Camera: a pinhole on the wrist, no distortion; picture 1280 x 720 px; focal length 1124.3 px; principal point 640.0 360.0 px. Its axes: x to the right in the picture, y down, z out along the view. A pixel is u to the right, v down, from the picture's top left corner.
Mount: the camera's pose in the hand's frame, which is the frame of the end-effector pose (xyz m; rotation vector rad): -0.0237 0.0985 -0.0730 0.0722 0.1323 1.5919
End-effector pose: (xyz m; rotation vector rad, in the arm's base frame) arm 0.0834 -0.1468 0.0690 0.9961 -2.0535 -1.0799
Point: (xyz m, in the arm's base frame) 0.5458 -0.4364 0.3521
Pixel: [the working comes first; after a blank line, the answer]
In the camera's frame: -0.1035 -0.1309 -0.5316

behind the camera
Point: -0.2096 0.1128 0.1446
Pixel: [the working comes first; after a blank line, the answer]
In the camera's frame: 0.1517 0.0673 0.3689

1102.4 565.1
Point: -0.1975 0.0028 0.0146
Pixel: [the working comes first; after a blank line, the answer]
In the camera's frame: -0.0083 0.0089 0.3799

615.4 386.3
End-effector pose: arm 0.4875 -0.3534 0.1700 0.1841 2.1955 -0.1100
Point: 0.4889 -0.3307 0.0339
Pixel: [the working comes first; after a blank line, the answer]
In the camera's frame: -0.0832 -0.1126 0.1641

outside the picture
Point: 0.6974 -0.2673 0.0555
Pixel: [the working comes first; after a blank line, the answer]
In the camera's frame: 0.0130 0.0358 0.2932

690.0 497.4
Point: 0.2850 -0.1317 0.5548
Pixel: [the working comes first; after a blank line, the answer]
In the camera's frame: 0.0968 0.1007 -0.3599

behind the camera
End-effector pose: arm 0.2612 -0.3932 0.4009 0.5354 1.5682 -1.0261
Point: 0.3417 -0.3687 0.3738
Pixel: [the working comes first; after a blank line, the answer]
In the camera's frame: -0.0174 -0.0103 0.0981

440.6 241.6
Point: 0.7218 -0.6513 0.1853
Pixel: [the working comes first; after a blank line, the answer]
In the camera's frame: 0.1789 -0.0862 0.5624

997.6 187.7
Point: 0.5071 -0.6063 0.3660
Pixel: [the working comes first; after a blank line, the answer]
In the camera's frame: -0.0175 0.0193 0.3862

589.0 416.3
